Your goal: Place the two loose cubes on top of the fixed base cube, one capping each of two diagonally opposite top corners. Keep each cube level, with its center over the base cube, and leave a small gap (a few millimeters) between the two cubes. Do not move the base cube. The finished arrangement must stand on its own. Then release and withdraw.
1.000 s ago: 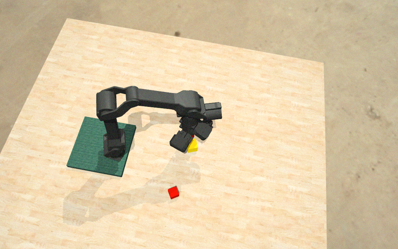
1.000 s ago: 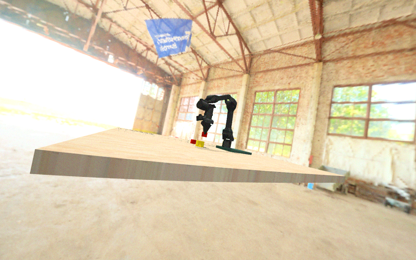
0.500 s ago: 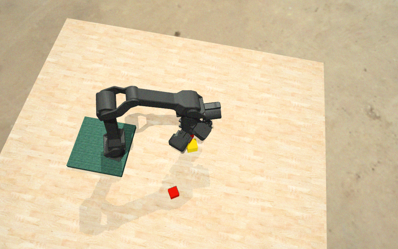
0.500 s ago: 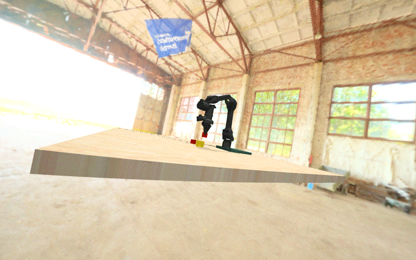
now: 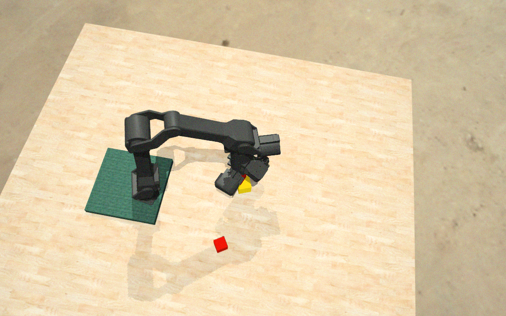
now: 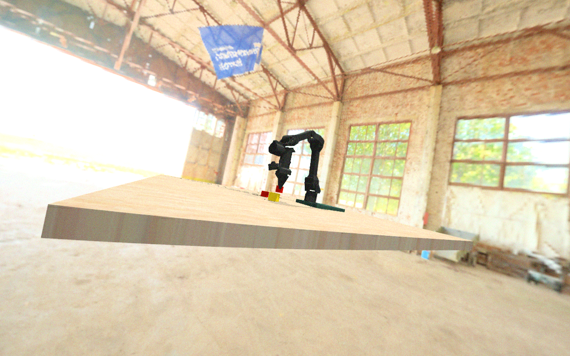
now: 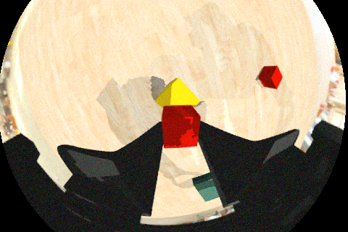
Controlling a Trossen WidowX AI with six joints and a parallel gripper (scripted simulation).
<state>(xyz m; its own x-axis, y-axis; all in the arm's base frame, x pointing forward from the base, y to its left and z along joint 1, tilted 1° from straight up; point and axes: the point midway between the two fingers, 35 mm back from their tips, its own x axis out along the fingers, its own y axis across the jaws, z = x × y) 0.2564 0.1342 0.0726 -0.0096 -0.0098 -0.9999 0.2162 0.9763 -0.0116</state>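
The yellow base cube lies 2 cm ahead of my gripper tip and 4 cm below it.
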